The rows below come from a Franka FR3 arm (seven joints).
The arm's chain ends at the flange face. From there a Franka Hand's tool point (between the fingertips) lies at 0.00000 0.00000 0.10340 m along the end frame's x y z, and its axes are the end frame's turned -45 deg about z.
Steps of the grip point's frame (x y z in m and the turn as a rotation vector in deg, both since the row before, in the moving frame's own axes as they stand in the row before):
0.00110, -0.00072, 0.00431, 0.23, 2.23, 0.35
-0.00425, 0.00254, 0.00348, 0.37, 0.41, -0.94
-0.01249, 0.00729, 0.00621, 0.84, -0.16, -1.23
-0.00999, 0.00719, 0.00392, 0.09, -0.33, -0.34
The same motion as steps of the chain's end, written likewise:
-0.00229, 0.00184, 0.00439, 1.74, 1.41, 0.35
-0.00125, 0.00580, 0.00348, 0.55, 0.03, -0.94
-0.00239, 0.01484, 0.00622, 0.48, -0.71, -1.23
-0.00144, 0.01184, 0.00392, -0.17, -0.30, -0.34

